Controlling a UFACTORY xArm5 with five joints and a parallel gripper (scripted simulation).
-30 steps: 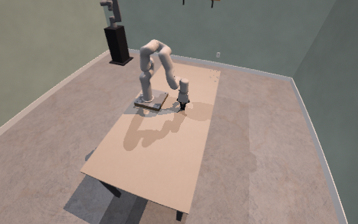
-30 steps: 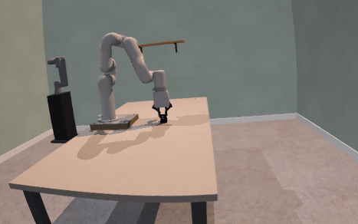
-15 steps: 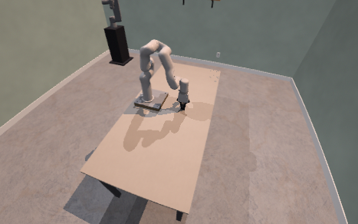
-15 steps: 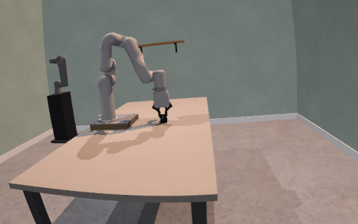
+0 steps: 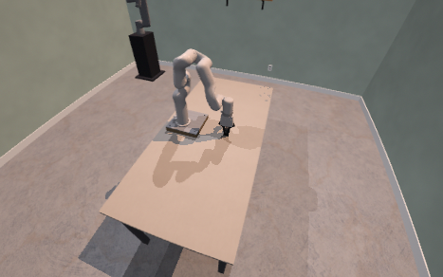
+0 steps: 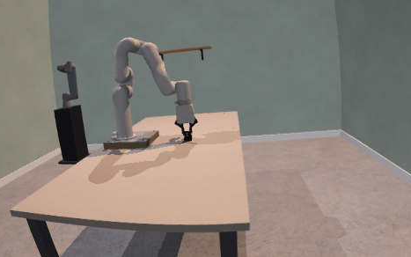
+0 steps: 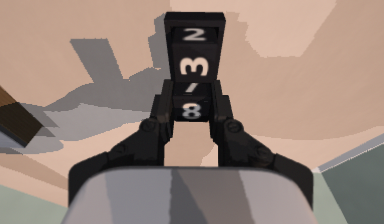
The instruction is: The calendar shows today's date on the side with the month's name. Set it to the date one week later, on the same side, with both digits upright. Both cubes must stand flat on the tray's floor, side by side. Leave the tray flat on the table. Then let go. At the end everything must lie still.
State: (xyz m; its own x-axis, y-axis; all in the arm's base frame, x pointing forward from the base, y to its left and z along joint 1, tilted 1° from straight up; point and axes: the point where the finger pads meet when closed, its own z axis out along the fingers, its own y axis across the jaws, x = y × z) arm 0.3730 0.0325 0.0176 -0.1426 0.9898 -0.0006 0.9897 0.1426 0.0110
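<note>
My hand is 2 cm to the right of the black calendar tray and 4 cm above it. Also, from my hand: black cube 1 cm below.
</note>
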